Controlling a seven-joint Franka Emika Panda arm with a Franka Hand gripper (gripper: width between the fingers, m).
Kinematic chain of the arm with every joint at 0, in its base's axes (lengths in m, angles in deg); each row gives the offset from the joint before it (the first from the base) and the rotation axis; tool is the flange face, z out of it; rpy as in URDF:
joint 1: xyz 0 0 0.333 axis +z
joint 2: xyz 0 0 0 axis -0.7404 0.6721 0
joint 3: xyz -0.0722 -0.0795 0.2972 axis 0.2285 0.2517 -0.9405
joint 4: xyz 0.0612 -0.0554 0 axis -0.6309 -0.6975 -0.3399
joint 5: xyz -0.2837 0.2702 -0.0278 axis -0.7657 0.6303 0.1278
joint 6: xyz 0 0 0 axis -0.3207 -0.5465 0.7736
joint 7: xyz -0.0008 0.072 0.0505 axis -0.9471 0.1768 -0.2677
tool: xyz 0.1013 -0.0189 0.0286 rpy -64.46 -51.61 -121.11
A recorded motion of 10 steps. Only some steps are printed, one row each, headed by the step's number.
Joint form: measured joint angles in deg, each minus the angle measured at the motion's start. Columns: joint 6, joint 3, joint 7, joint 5, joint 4, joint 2, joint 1.
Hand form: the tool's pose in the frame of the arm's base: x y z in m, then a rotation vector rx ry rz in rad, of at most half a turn. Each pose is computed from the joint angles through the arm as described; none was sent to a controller.
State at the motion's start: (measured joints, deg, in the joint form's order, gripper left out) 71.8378 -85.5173 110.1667 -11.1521 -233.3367 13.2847 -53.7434
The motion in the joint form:
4: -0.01 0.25 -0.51 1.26 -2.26 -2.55 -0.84
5: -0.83 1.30 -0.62 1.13 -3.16 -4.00 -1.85
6: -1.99 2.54 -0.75 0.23 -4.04 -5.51 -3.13
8: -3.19 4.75 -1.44 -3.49 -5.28 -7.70 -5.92
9: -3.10 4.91 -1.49 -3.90 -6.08 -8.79 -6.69
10: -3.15 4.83 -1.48 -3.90 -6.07 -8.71 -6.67
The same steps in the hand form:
4: 0.3680 -0.0075 0.2792 -2.0480 0.5732 0.3457
5: 0.3620 -0.0175 0.2836 -2.0258 0.5942 0.3287
6: 0.3545 -0.0295 0.2880 -2.0075 0.6107 0.3168
8: 0.3395 -0.0554 0.2923 -2.0080 0.6474 0.3048
9: 0.3343 -0.0593 0.2937 -2.0074 0.6569 0.2930
10: 0.3343 -0.0586 0.2933 -2.0077 0.6554 0.2959

